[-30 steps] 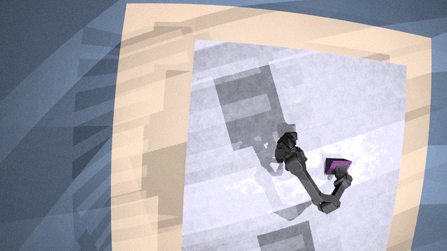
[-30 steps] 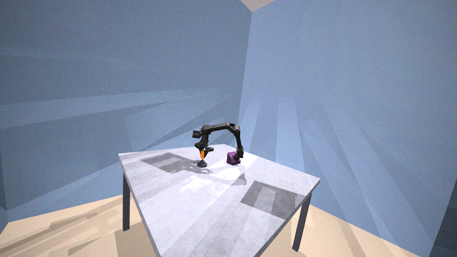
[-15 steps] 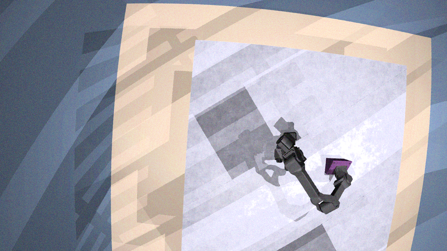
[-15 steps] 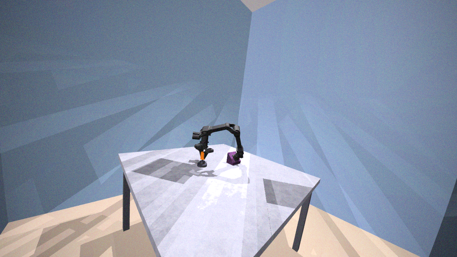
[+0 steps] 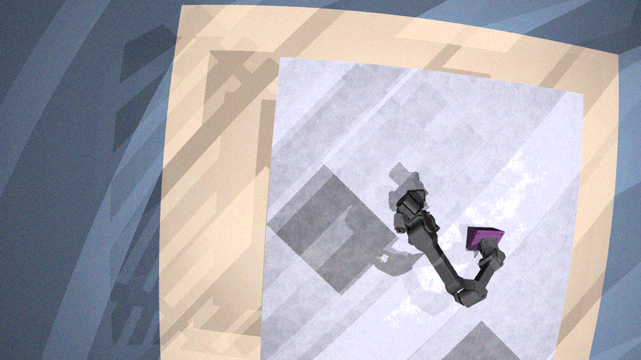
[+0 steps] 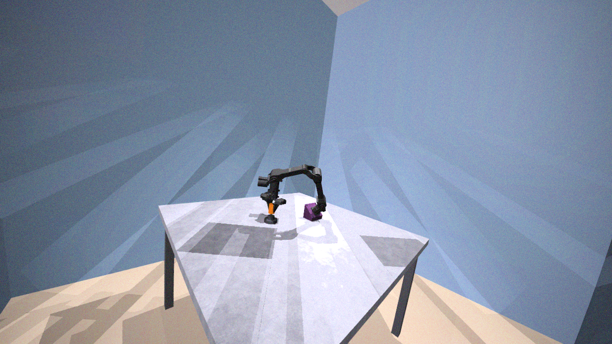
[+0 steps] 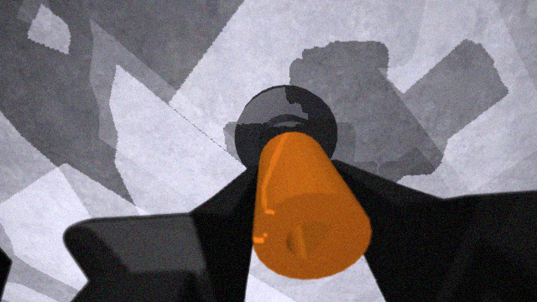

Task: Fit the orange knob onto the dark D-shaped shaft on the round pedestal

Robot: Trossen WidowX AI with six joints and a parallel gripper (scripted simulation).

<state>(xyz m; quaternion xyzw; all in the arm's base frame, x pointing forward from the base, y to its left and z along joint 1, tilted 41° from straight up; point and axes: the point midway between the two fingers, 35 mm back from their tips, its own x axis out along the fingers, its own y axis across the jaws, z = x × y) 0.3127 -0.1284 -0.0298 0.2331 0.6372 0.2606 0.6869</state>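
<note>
Right now my gripper tip is 2 cm below the orange knob. Also, from my gripper tip: short shaft (4 cm below).
</note>
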